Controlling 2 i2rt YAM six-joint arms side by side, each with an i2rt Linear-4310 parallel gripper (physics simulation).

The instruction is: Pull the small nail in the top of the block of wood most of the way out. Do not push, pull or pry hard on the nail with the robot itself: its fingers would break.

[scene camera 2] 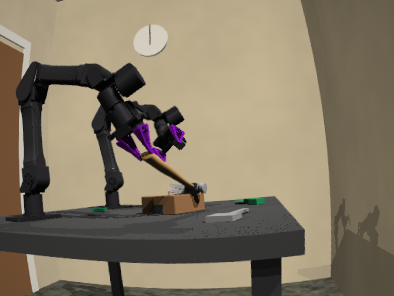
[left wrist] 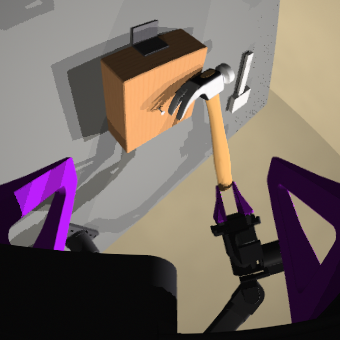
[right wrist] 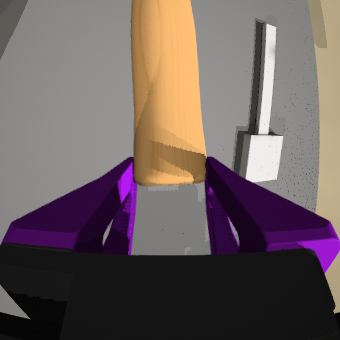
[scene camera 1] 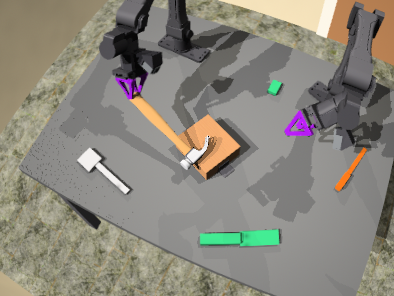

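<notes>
The wooden block sits on the table. The small nail stands in its top. The claw hammer slants down to the block, its head over the block's edge. The claws point at the nail, with a small gap between them in the left wrist view; whether they touch is unclear. My right gripper is shut on the handle's raised end. My left gripper is open and empty, above the table at the right.
A white mallet lies left of the block in scene camera 1. A long green piece lies at the front, a small green block behind, an orange tool at the right. A dark bracket is at the block's side.
</notes>
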